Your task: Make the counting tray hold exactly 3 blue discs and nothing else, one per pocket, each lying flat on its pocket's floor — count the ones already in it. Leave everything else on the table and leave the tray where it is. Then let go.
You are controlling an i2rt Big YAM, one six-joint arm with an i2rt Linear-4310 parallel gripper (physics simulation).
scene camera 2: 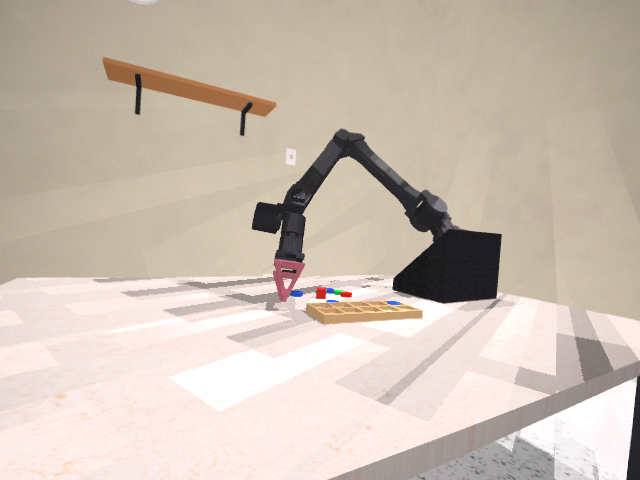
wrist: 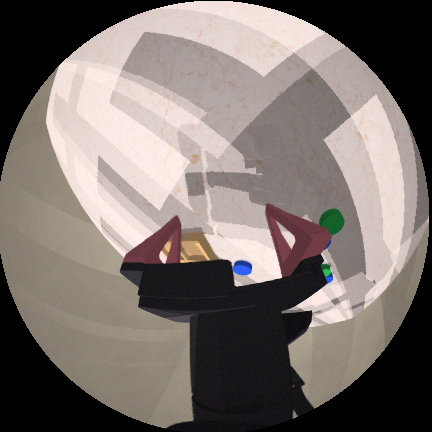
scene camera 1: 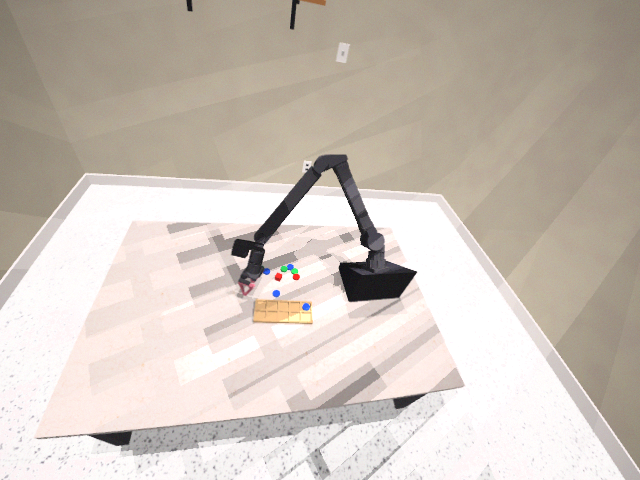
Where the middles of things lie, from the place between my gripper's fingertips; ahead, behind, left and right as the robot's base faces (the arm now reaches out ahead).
Now: the wooden counting tray [scene camera 2: 358,311] 13 cm to the left of my hand, 13 cm behind it and 1 cm below it.
